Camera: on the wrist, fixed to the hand. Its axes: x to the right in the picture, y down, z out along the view.
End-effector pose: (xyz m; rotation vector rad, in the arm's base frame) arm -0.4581 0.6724 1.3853 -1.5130 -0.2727 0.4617
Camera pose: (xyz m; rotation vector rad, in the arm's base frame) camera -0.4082 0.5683 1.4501 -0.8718 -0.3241 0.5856
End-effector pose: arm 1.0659 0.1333 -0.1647 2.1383 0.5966 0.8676
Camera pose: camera 0.9672 0.2214 -0.1671 2.6707 0.8967 0.4362
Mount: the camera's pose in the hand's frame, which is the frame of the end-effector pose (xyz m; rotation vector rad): -0.0102 -0.0699 -0.1119 0.5946 -0.2152 -0.0749
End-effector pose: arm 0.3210 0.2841 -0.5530 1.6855 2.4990 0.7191
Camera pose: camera 0.2325 0.2148 -0.4832 -1.5811 -2.6007 0.2250
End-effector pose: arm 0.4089 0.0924 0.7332 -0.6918 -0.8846 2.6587
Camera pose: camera 0.4811 0.1986 0.7013 -0.2266 -0.1232 2.7432
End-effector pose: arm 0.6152 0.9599 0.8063 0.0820 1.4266 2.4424
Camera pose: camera 0.6186 0.8947 0.6912 0.3988 1.9517 1.8098
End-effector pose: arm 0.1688 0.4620 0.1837 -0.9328 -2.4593 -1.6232
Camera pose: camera 0.1108 0.3436 0.1728 -0.9540 -2.8826 -0.7346
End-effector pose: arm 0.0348 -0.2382 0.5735 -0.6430 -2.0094 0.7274
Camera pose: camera 0.1249 -0.2661 0.6663 -0.1420 -1.8528 1.3187
